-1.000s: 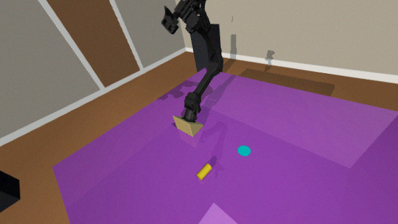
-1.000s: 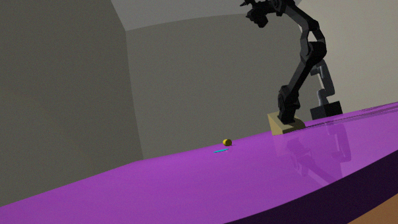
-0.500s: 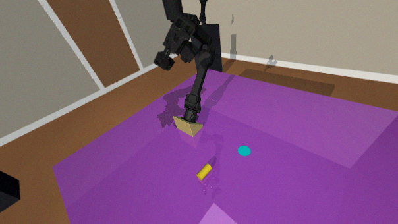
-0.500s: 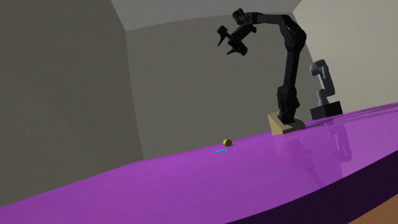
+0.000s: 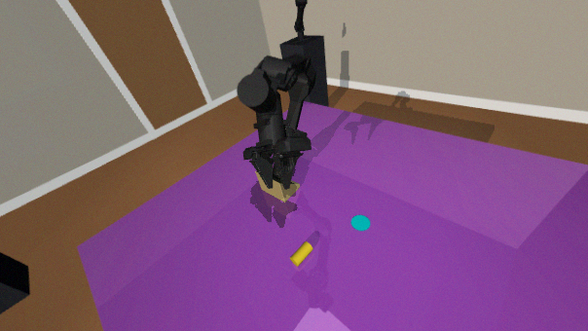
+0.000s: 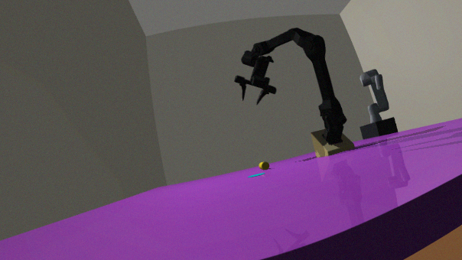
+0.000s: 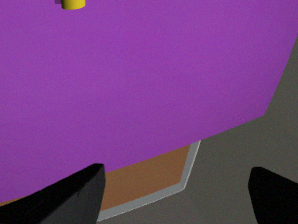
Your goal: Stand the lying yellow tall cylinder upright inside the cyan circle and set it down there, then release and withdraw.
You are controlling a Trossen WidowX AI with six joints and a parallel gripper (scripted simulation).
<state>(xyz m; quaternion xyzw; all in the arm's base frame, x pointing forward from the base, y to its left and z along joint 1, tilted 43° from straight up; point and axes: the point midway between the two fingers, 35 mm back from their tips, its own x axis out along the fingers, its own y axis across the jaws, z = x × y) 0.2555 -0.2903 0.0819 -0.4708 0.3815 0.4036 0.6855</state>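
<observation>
Right now my gripper tip is 1 cm to the right of the yellow cylinder and 29 cm above it. Round my gripper tip: cyan circle (8 cm ahead, 21 cm to the left, 30 cm below).
</observation>
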